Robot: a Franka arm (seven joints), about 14 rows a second.
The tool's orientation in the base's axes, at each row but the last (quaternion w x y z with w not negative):
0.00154, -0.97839, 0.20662, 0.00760
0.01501, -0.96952, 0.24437, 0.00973
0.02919, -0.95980, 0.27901, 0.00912
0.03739, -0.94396, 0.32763, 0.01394
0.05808, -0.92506, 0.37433, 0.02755
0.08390, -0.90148, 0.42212, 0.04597
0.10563, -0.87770, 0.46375, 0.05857
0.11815, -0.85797, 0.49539, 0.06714
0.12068, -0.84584, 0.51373, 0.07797
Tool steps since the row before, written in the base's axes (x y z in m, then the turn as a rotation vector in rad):
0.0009, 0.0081, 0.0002, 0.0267, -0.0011, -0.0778
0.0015, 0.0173, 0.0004, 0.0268, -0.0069, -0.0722
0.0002, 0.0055, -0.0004, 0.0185, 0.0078, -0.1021
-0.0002, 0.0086, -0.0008, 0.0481, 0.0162, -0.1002
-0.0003, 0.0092, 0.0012, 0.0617, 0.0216, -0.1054
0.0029, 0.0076, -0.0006, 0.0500, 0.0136, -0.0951
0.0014, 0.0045, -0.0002, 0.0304, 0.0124, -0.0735
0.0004, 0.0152, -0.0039, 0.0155, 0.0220, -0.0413
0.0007, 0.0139, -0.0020, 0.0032, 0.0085, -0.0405
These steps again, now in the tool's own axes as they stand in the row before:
-0.0025, -0.0078, -0.0002, 0.0261, -0.0098, 0.0774
-0.0069, -0.0159, 0.0002, 0.0288, -0.0049, 0.0716
-0.0028, -0.0047, 0.0007, 0.0149, -0.0113, 0.1024
-0.0054, -0.0066, 0.0015, 0.0328, -0.0363, 0.1011
-0.0067, -0.0065, 0.0000, 0.0394, -0.0492, 0.1068
-0.0038, -0.0069, 0.0020, 0.0363, -0.0363, 0.0953
-0.0028, -0.0036, 0.0013, 0.0219, -0.0223, 0.0742
-0.0116, -0.0071, 0.0078, -0.0010, -0.0184, 0.0457
-0.0110, -0.0065, 0.0059, 0.0046, -0.0016, 0.0412

